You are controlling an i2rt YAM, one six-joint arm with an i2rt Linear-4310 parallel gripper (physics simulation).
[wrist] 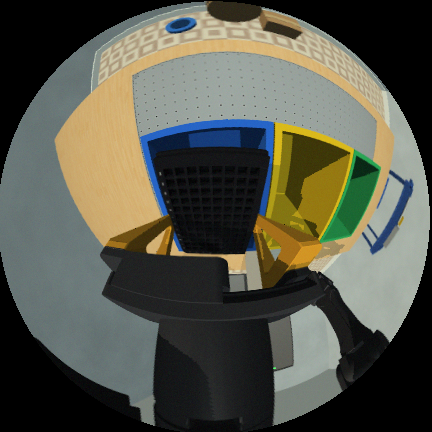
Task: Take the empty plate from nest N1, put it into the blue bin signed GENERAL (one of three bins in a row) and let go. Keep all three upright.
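Frame: origin at the arm's base, x ahead, y left, z up, level; metres.
Seen in the pictures: gripper, fingertip midpoint: (213, 217).
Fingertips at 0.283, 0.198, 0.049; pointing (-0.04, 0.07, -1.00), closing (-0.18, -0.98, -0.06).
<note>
A point is followed by its place in that frame, as x, y, z.
A black plate (215, 195) @(0.315, 0.189, 0.063) with a grid of small square wells is held between the two orange fingers of my gripper (213, 217) @(0.283, 0.198, 0.049). The gripper is shut on the plate's two sides. The plate is over the blue bin (207, 124) @(0.371, 0.188, 0.031), and the bin's back and side rims show around it. The bin's floor is mostly hidden behind the plate, and I cannot tell the exact height of the plate over the bin. The sign GENERAL and nest N1 do not show in this view.
The yellow bin (350, 170) @(0.324, -0.004, 0.031) stands directly right of the blue bin, and the green bin (352, 205) @(0.230, -0.116, -0.006) stands right of that. A grey perforated board (240, 85) @(0.474, 0.115, -0.149) lies behind the bins on the wooden table (95, 160) @(0.429, 0.611, -0.162). A blue cart (404, 200) stands at the far right.
</note>
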